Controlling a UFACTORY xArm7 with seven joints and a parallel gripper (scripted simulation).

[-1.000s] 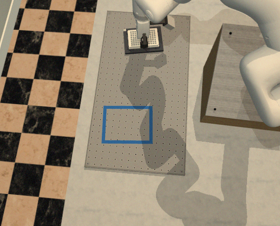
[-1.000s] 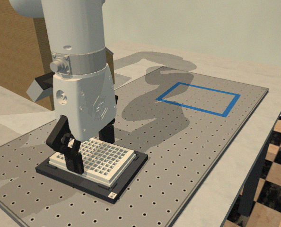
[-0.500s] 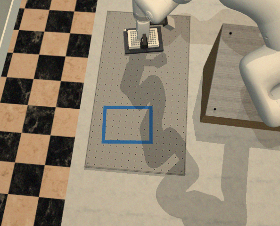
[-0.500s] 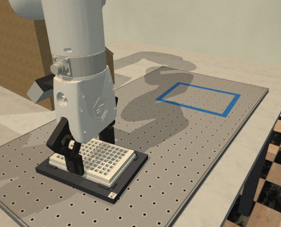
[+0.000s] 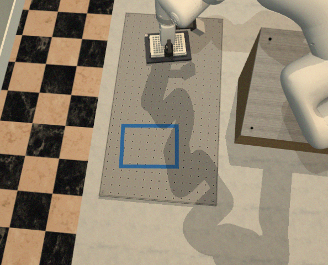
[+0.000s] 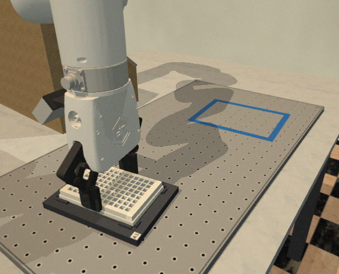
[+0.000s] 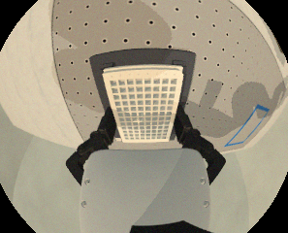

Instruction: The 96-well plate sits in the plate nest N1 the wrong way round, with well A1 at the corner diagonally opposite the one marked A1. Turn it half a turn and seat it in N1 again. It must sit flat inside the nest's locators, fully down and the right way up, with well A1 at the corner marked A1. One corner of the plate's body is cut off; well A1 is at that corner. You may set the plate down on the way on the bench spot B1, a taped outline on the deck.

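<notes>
My gripper is now 10 mm above the white 96-well plate. From my hand the other things lie so: dark plate nest N1: 20 mm below; A1 label: 80 mm ahead, 50 mm to the right, 20 mm below.
</notes>
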